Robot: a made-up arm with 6 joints.
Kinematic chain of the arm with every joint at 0, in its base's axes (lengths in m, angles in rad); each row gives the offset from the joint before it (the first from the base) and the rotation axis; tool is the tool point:
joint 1: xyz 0 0 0.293 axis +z
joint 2: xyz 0 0 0 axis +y
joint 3: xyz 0 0 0.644 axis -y
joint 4: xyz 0 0 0 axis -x
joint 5: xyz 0.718 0 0 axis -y
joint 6: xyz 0 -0.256 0 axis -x
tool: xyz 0 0 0
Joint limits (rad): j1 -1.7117..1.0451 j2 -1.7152..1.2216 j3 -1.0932..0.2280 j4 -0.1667..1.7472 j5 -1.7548..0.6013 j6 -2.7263..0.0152
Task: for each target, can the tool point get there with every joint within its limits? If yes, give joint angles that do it. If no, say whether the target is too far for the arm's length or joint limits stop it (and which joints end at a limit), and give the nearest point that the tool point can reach.
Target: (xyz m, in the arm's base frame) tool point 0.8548 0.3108 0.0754
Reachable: yes | joints 0.4078 0.8651 -0.4594 1.3593 -0.2075 -2.3467
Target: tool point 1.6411 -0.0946 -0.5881
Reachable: no: too far | nearest point 1.1262 -0.0649 -0.0412 | short by 0.752 m
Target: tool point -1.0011 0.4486 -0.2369
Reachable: no: joint limits stop it (at a limit: joint 1, joint 2, joint 3) | nearest point -0.2633 -0.0541 0.0112 | short by 0.927 m
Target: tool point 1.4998 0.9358 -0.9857
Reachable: no: too far | nearest point 0.9097 0.5676 -0.0890 | short by 1.135 m
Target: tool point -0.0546 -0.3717 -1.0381
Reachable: no: joint limits stop it (at a limit: joint 1, joint 2) | nearest point -0.0702 -0.4886 -0.2407 | short by 0.806 m
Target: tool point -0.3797 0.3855 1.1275
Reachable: yes | joints -1.2790 -1.3650 -0.0639 0.1600 0.1014 -0.9845
